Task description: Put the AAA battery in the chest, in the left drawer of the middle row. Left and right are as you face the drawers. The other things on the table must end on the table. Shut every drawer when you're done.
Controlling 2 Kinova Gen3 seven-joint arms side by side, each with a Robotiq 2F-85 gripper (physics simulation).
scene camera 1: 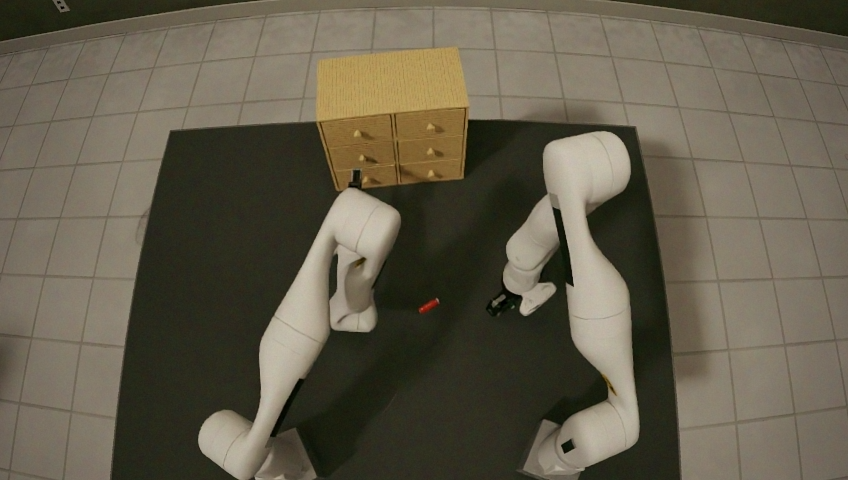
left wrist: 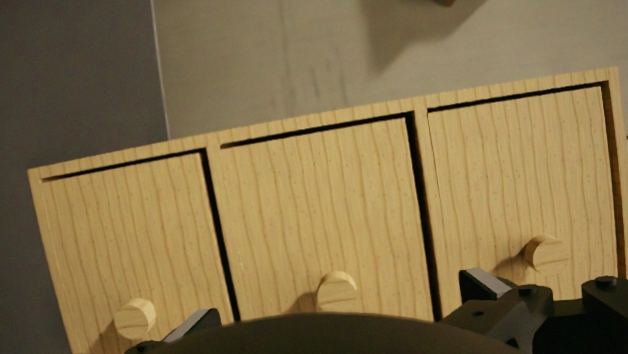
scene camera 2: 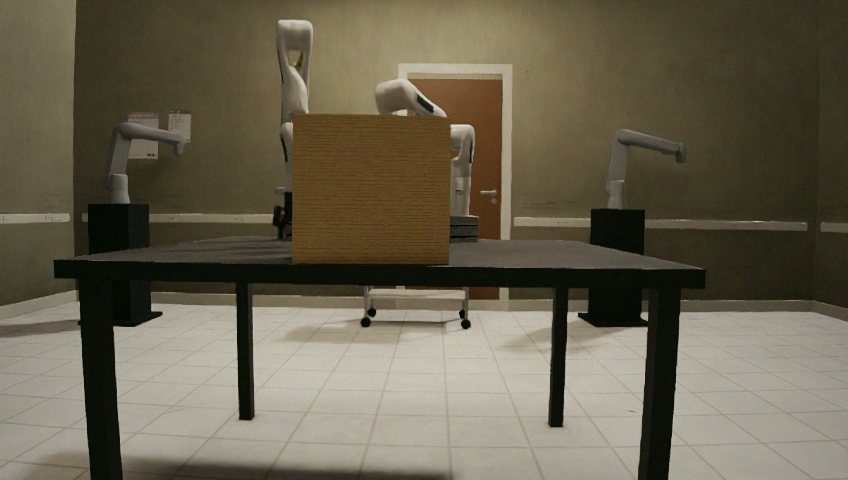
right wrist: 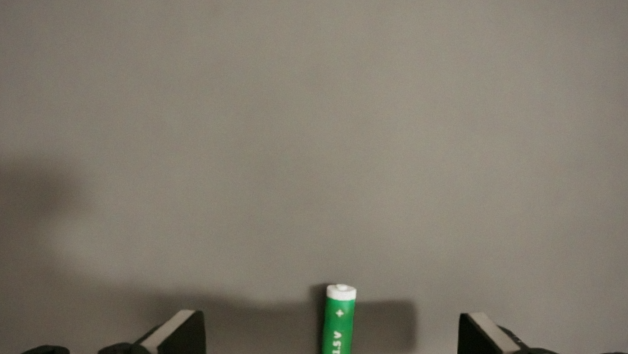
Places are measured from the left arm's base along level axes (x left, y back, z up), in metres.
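Pixels of known places: left gripper, fingertip midpoint: (scene camera 1: 359,179); right gripper, fingertip midpoint: (scene camera 1: 511,300) (right wrist: 330,342); left arm's base at its link origin: (scene camera 1: 281,462) (scene camera 2: 456,214); right arm's base at its link origin: (scene camera 1: 559,453).
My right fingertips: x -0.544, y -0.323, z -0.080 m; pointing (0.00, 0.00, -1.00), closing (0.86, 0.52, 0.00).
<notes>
Ahead of a thing's pixels: the offset from my right fingertips to its top centre. "spot": to the spot under its first point. Level surfaces: height alone.
The AAA battery {dy -0.004, dx +0.005, dz -0.008 m} (right wrist: 339,325), green with a white end, lies on the table between the open fingers of my right gripper (right wrist: 331,331) (scene camera 1: 495,305), touching neither finger; in scene camera 1 the gripper hides it. The wooden chest {dy -0.438, dx +0.218, dz +0.290 m} (scene camera 1: 389,83) (scene camera 2: 370,190) has two columns of three drawers, all looking shut. My left gripper (scene camera 1: 355,178) (left wrist: 341,318) is open in front of the left column. In the left wrist view the middle-row left drawer {dy -0.430, dx +0.297, dz +0.178 m} (left wrist: 325,210) has its round knob {spot: dy -0.332, dx +0.302, dz +0.134 m} (left wrist: 337,292) between the spread fingertips, with the bottom knob {spot: dy -0.332, dx +0.302, dz +0.035 m} (left wrist: 135,319) and top knob {spot: dy -0.332, dx +0.303, dz +0.233 m} (left wrist: 547,253) on either side.
A red battery-like cylinder {dy -0.017, dx +0.189, dz -0.004 m} (scene camera 1: 428,305) lies on the dark table {dz -0.018 m} (scene camera 1: 208,237) between the two arms. The chest stands at the table's far edge. The left forearm reaches toward the chest; the right arm arches above the table's right side.
</notes>
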